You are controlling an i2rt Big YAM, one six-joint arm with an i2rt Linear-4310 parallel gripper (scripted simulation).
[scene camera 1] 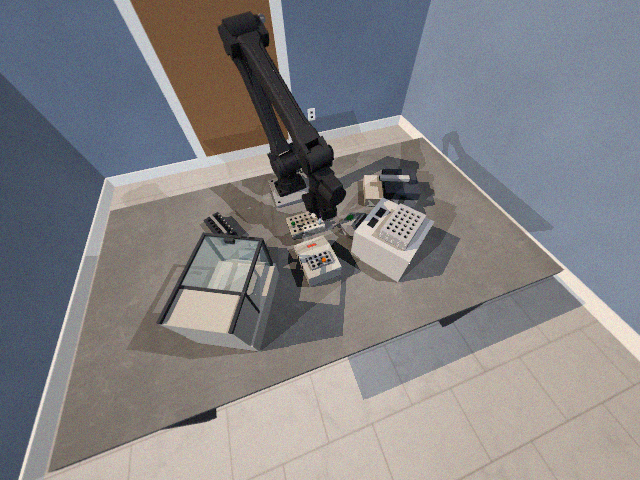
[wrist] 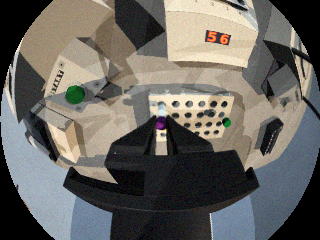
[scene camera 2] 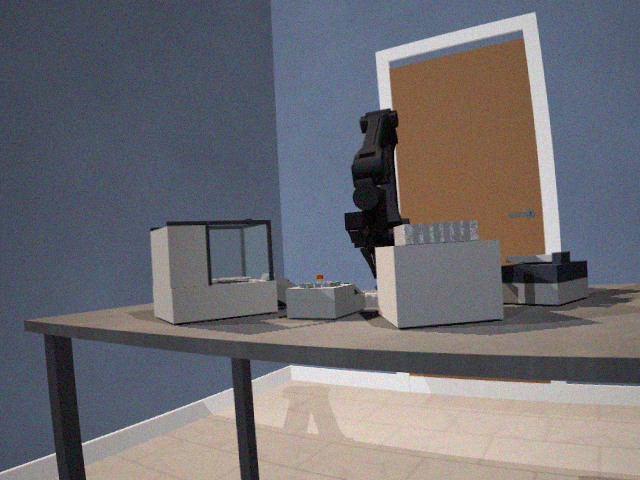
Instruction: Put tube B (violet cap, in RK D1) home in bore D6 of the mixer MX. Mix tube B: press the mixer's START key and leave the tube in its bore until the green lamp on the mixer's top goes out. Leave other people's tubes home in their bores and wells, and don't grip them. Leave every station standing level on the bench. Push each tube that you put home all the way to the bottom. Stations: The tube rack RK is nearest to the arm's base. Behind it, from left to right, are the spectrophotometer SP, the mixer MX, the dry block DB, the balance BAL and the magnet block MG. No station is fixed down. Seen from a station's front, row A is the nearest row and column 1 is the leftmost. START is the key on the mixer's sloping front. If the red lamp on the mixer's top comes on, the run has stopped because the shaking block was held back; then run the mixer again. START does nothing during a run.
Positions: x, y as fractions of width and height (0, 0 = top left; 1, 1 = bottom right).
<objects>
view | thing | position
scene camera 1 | dry block DB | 0.49, 0.53
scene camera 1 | spectrophotometer SP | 0.62, 0.39
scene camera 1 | mixer MX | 0.60, 0.54
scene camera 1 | glass-walled balance BAL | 0.35, 0.62
</objects>
